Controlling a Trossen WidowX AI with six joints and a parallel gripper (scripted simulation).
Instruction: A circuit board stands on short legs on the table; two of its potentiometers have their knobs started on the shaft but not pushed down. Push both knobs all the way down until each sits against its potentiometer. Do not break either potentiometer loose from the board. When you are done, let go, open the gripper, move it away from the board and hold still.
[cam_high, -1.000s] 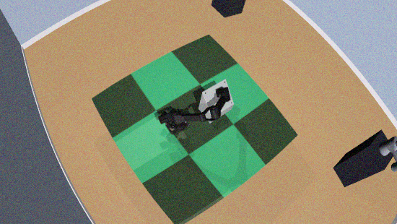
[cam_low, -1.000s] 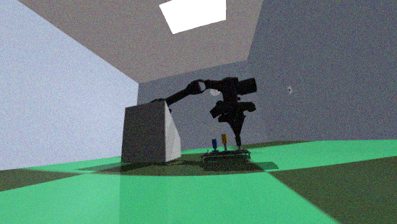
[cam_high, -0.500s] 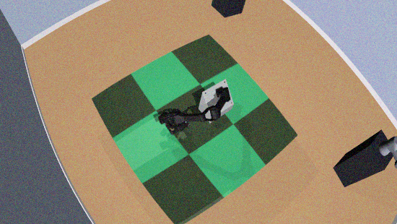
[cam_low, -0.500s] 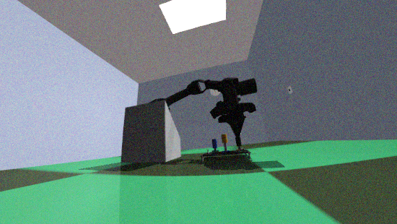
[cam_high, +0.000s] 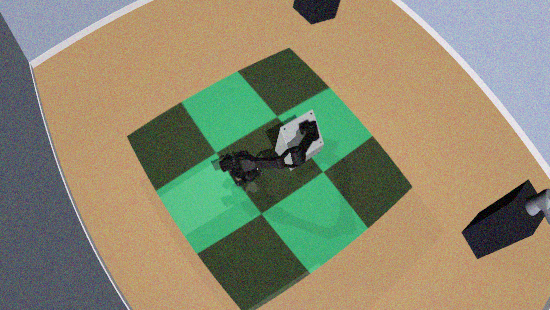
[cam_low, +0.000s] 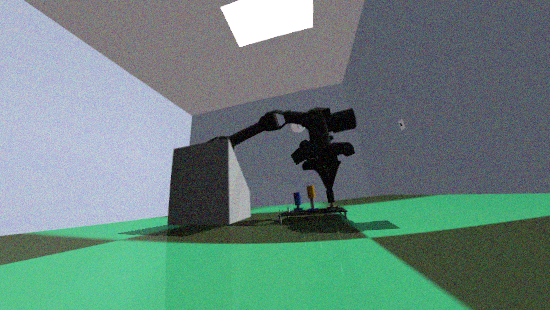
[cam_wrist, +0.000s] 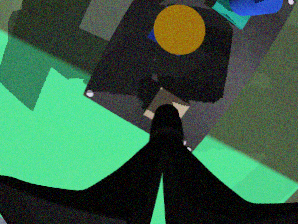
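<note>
My gripper tip is now 2 cm above the black knob. The rest, counted from my gripper tip: blue knob (9 cm behind, 2 cm below).
</note>
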